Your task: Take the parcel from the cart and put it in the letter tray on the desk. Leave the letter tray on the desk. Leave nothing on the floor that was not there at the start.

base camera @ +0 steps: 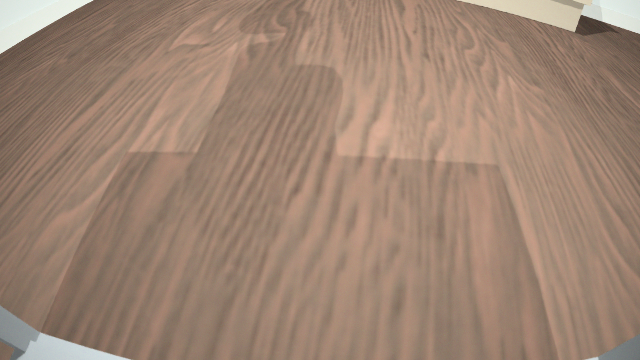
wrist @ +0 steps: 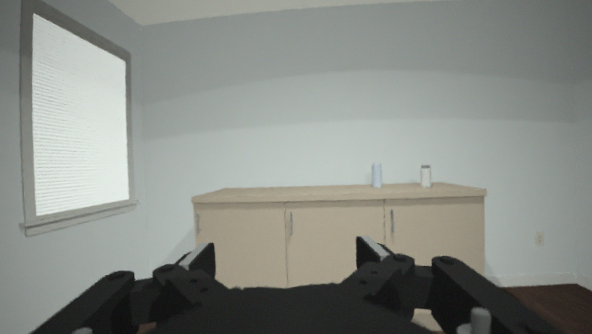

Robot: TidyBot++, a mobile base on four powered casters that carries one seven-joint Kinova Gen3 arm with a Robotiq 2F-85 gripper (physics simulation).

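Places are measured from the arm's base along level axes (x ahead, y left, z up), in centimetres.
Pixels of known places: gripper, fingertip midpoint: (wrist: 286, 255).
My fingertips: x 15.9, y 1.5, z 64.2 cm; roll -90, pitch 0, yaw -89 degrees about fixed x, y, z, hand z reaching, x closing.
Behind a point stands the place of what it marks.
My gripper (wrist: 286, 255) @(y 1.5, x 15.9, z 64.2 cm) is open, with its two black fingers wide apart and no object between them in the wrist view. It points level across the room toward a wooden cabinet that stands some way off. The parcel, the cart, the desk and the letter tray do not show in either view.
A long beige cabinet (wrist: 335, 215) @(y -26.3, x 156.3, z 37.8 cm) stands against the far wall, with a bluish cylinder (wrist: 376, 175) @(y -60.4, x 179.7, z 59.9 cm) and a white jar (wrist: 425, 176) @(y -89.5, x 167.1, z 58.7 cm) on top. Its base (base camera: 530, 14) @(y -89.8, x 154.1, z -37.5 cm) shows at the upper right of the base view. A window (wrist: 80, 120) @(y 140.8, x 171.0, z 104.6 cm) is at the left.
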